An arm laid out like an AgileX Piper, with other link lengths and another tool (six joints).
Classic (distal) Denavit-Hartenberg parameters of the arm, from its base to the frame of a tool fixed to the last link. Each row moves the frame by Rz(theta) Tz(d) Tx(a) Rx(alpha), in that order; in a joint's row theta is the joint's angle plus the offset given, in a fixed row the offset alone. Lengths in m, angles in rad.
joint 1: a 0; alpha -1.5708; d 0.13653; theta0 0
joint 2: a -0.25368; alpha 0; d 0; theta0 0.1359
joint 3: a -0.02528; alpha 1.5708; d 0; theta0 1.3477
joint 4: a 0; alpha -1.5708; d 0.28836; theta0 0
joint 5: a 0; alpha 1.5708; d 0; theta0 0
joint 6: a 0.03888; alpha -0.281; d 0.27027; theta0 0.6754
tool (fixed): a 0; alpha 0; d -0.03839; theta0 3.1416
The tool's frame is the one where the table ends.
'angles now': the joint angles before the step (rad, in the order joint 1, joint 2, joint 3, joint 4, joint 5, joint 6). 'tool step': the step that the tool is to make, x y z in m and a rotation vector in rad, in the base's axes. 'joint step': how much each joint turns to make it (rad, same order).
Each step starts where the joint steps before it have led.
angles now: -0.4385 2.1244 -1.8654 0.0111 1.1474 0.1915
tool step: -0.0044 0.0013 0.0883 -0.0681 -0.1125 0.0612
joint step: 0.0001 -0.1546 -0.0560 0.0058 0.0806 -0.0634
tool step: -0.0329 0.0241 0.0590 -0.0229 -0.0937 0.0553
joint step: -0.0001 -0.2369 0.1383 0.0427 0.0060 -0.0565
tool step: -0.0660 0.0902 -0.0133 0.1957 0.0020 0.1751
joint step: 0.0141 -0.2974 0.4009 0.2410 0.0070 -0.1547
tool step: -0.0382 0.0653 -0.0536 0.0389 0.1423 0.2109
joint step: 0.1593 -0.0416 0.2087 0.0049 -0.0040 -0.0581
